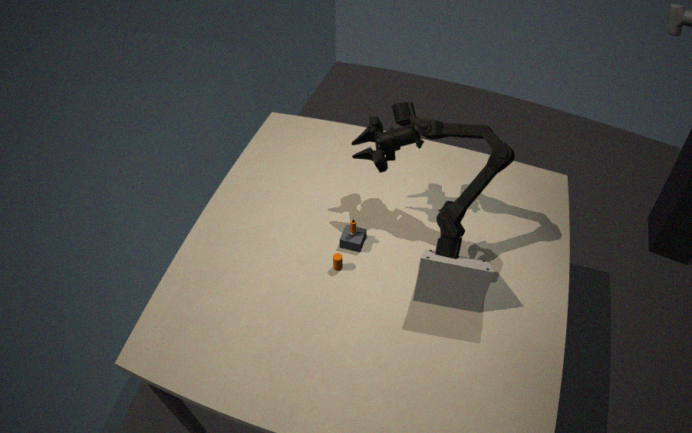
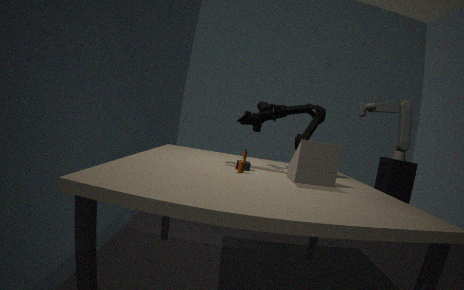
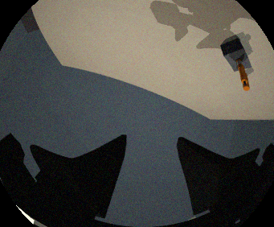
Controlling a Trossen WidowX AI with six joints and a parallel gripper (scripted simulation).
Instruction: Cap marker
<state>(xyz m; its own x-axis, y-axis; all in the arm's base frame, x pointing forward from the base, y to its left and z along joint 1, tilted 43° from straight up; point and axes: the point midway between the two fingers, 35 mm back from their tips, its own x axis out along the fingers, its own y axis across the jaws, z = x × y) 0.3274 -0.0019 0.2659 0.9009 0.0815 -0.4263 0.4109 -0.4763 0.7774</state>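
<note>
The orange marker cap is 26 cm to the left of my gripper tip, 21 cm below it and 7 cm behind it.
</note>
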